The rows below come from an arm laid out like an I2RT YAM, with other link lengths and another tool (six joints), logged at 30 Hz.
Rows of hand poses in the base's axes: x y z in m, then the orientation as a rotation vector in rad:
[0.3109 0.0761 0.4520 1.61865 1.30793 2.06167]
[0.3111 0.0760 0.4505 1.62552 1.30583 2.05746]
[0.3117 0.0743 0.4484 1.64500 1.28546 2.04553]
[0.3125 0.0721 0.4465 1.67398 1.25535 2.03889]
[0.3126 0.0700 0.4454 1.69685 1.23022 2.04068]
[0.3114 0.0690 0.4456 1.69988 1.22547 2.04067]
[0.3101 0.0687 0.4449 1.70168 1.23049 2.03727]
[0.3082 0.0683 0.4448 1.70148 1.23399 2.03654]
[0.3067 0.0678 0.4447 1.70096 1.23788 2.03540]
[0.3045 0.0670 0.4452 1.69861 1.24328 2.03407]
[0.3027 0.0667 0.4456 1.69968 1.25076 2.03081]
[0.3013 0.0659 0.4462 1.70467 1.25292 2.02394]
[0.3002 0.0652 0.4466 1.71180 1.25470 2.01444]
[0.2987 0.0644 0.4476 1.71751 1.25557 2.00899]
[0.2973 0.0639 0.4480 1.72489 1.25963 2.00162]
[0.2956 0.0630 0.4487 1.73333 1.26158 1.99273]
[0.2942 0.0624 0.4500 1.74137 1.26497 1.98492]
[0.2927 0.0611 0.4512 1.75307 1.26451 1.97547]
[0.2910 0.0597 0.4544 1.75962 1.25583 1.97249]
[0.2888 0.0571 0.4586 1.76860 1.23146 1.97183]
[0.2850 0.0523 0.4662 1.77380 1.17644 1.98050]
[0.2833 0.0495 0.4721 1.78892 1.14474 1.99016]
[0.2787 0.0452 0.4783 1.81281 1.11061 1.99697]
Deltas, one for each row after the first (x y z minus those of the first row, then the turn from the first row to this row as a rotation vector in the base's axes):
[0.0002 -0.0001 -0.0015 0.00018 0.00465 -0.00322]
[0.0008 -0.0018 -0.0036 0.00434 0.01423 -0.02182]
[0.0016 -0.0040 -0.0055 0.01811 0.02782 -0.04316]
[0.0017 -0.0061 -0.0066 0.03416 0.03775 -0.05683]
[0.0005 -0.0071 -0.0064 0.03652 0.03876 -0.05968]
[-0.0008 -0.0074 -0.0071 0.03362 0.04156 -0.05807]
[-0.0027 -0.0078 -0.0072 0.03215 0.04233 -0.05619]
[-0.0042 -0.0083 -0.0073 0.03019 0.04301 -0.05429]
[-0.0064 -0.0091 -0.0068 0.02706 0.04277 -0.05166]
[-0.0082 -0.0094 -0.0064 0.02337 0.04566 -0.04840]
[-0.0096 -0.0102 -0.0058 0.02016 0.05038 -0.05021]
[-0.0107 -0.0109 -0.0054 0.01614 0.05679 -0.05348]
[-0.0122 -0.0117 -0.0044 0.01448 0.06160 -0.05529]
[-0.0136 -0.0122 -0.0040 0.01138 0.06856 -0.05584]
[-0.0153 -0.0131 -0.0033 0.00825 0.07595 -0.05846]
[-0.0167 -0.0137 -0.0020 0.00534 0.08330 -0.05956]
[-0.0182 -0.0150 -0.0008 0.00375 0.09252 -0.06369]
[-0.0199 -0.0164 0.0024 0.00652 0.09542 -0.07034]
[-0.0221 -0.0190 0.0066 0.01583 0.09612 -0.08586]
[-0.0259 -0.0238 0.0142 0.03823 0.08610 -0.11677]
[-0.0276 -0.0266 0.0201 0.05903 0.08868 -0.13040]
[-0.0322 -0.0309 0.0263 0.08221 0.09750 -0.14572]

